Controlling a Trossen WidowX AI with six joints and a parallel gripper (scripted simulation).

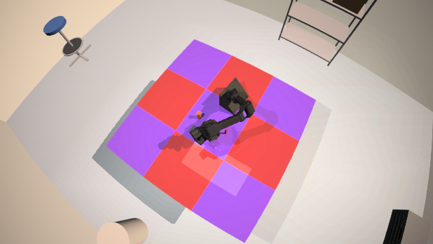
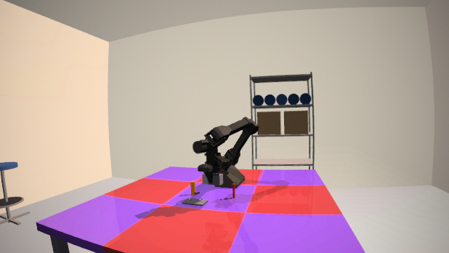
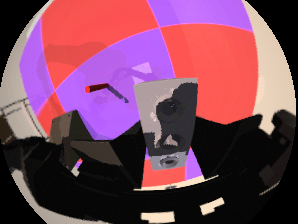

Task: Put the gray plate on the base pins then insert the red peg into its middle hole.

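The dark flat base lies 11 cm to the right of my gripper tip and 11 cm below it. Also, from my gripper tip: gray plate (3 cm above); then red peg (12 cm behind, 7 cm to the left, 8 cm below); then orange cylinder (12 cm behind, 17 cm to the right, 8 cm below).
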